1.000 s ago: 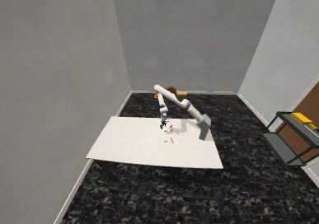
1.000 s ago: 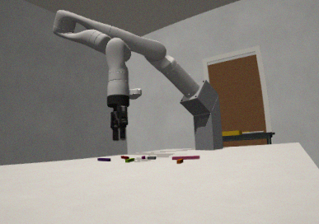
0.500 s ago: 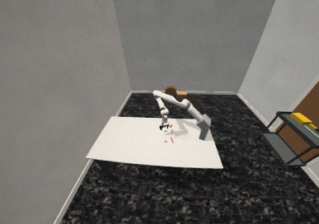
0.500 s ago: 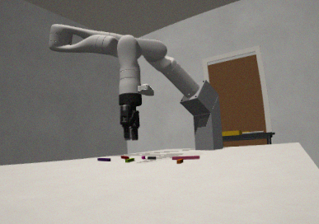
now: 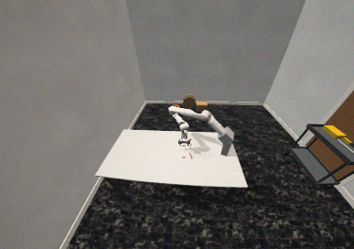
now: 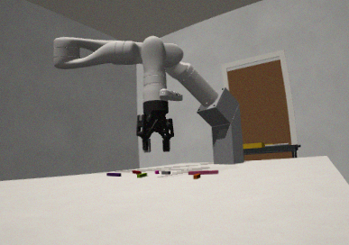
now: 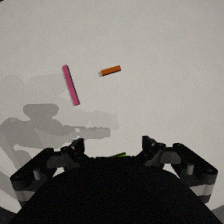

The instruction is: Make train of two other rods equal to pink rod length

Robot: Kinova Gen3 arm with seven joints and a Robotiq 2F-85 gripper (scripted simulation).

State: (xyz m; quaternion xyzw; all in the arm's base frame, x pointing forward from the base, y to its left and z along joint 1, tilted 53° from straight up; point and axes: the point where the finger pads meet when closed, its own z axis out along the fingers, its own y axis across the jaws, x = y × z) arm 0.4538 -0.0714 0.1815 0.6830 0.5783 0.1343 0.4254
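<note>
Right now my hand is 120 mm to the right of the orange rod, 70 mm above it and 50 mm short of it. The rest, counted from my hand: magenta rod 110 mm behind, 70 mm below, 40 mm to the right; then grey rod 90 mm behind, 70 mm below; then lime rod 70 mm below, 60 mm to the right, 20 mm behind.
</note>
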